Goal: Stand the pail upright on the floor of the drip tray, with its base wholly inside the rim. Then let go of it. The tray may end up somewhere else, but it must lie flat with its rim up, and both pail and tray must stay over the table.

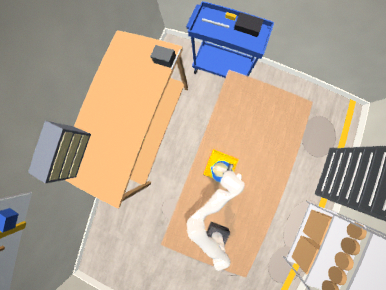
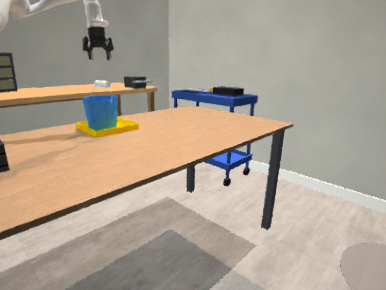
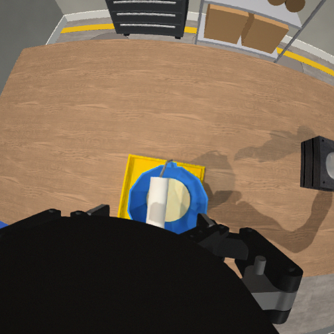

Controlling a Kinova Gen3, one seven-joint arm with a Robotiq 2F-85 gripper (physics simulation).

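Where they show: gripper, fingertip midpoint: (image 2: 100,60); arm's base, link origin: (image 1: 216,236).
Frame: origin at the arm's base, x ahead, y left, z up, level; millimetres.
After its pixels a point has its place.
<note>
The blue pail (image 1: 215,176) @[x 450, y 260, z -5 mm] (image 2: 100,114) @[x 485, y 175, z 5 mm] (image 3: 196,200) looks upright on the yellow drip tray (image 1: 216,153) @[x 626, y 337, z -85 mm] (image 2: 131,126) @[x 627, y 142, z -68 mm] (image 3: 141,164). Its base appears to be inside the rim, towards one side of the tray; the near rim and the pail's own wall hide the base's exact edge. The tray lies flat on the table, rim up. The pail's white handle grip (image 2: 102,83) @[x 523, y 219, z 147 mm] (image 3: 157,201) stands up above the pail's mouth. My gripper (image 2: 100,58) @[x 530, y 240, z 255 mm] (image 3: 152,219) is open and empty, above the handle grip and apart from it.
The wooden table (image 1: 265,115) @[x 1146, y 98, z -89 mm] (image 2: 200,125) @[x 989, y 22, z -89 mm] (image 3: 100,100) carries the tray. The arm's dark base (image 1: 218,231) @[x 51, y 13, z 4 mm] (image 3: 316,163) stands towards one end. A second table (image 1: 120,90) and a blue cart (image 1: 227,37) (image 2: 215,99) stand beyond the table's edges.
</note>
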